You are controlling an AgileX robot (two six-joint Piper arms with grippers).
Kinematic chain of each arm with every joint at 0, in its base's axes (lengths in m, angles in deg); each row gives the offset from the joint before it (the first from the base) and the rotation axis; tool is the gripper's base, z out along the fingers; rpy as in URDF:
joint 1: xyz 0 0 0.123 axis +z
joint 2: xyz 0 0 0 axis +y
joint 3: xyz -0.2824 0 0.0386 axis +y
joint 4: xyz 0.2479 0 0.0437 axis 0.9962 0 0.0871
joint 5: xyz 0 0 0 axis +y
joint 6: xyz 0.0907 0 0.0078 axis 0.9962 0 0.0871
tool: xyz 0 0 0 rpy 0 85 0
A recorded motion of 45 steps. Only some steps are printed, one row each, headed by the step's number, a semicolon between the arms.
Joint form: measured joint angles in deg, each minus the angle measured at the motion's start. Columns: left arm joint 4, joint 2, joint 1, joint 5, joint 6, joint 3; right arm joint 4, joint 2, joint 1, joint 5, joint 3, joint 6.
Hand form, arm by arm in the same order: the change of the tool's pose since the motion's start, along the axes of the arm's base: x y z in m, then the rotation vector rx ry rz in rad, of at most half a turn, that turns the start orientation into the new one. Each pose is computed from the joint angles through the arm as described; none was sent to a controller.
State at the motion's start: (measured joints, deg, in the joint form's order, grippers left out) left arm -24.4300 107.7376 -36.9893 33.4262 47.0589 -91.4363; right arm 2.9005 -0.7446 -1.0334 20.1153 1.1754 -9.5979
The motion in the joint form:
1: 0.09 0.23 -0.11 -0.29 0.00 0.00; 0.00 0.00 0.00 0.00 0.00 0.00
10: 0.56 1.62 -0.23 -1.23 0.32 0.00; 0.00 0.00 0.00 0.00 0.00 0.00
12: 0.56 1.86 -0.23 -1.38 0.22 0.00; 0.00 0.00 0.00 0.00 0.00 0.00
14: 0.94 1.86 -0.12 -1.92 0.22 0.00; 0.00 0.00 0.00 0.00 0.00 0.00
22: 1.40 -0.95 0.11 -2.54 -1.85 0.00; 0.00 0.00 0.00 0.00 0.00 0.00
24: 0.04 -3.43 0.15 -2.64 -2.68 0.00; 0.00 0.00 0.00 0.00 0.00 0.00
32: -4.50 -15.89 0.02 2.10 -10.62 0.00; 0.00 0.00 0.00 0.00 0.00 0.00
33: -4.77 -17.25 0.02 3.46 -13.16 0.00; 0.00 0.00 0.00 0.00 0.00 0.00
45: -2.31 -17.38 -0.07 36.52 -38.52 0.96; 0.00 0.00 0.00 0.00 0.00 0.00
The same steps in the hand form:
1: 0.0004 -0.0011 -0.0015 0.0012 -0.0017 -0.0002; 0.0000 0.0000 0.0000 0.0000 0.0000 0.0000
10: 0.0043 -0.0041 -0.0114 0.0168 -0.0034 -0.0012; 0.0000 0.0000 0.0000 0.0000 0.0000 0.0000
12: 0.0050 -0.0045 -0.0131 0.0173 -0.0010 0.0010; 0.0000 0.0000 0.0000 0.0000 0.0000 0.0000
14: 0.0063 -0.0037 -0.0127 0.0179 -0.0123 0.0052; 0.0000 0.0000 0.0000 0.0000 0.0000 0.0000
22: 0.0018 0.0028 0.0095 -0.0274 -0.0422 0.0354; 0.0000 0.0000 0.0000 0.0000 0.0000 0.0000
24: -0.0050 0.0071 0.0288 -0.0801 -0.0543 0.0502; 0.0000 0.0000 0.0000 0.0000 0.0000 0.0000
32: -0.0548 0.0354 0.1128 -0.2990 -0.0203 0.0913; 0.0000 0.0000 0.0000 0.0000 0.0000 0.0000
33: -0.0618 0.0393 0.1200 -0.3246 0.0122 0.1041; 0.0000 0.0000 0.0000 0.0000 0.0000 0.0000
45: -0.1008 0.0533 0.0832 -0.0489 0.6696 0.2390; 0.0000 0.0000 0.0000 0.0000 0.0000 0.0000

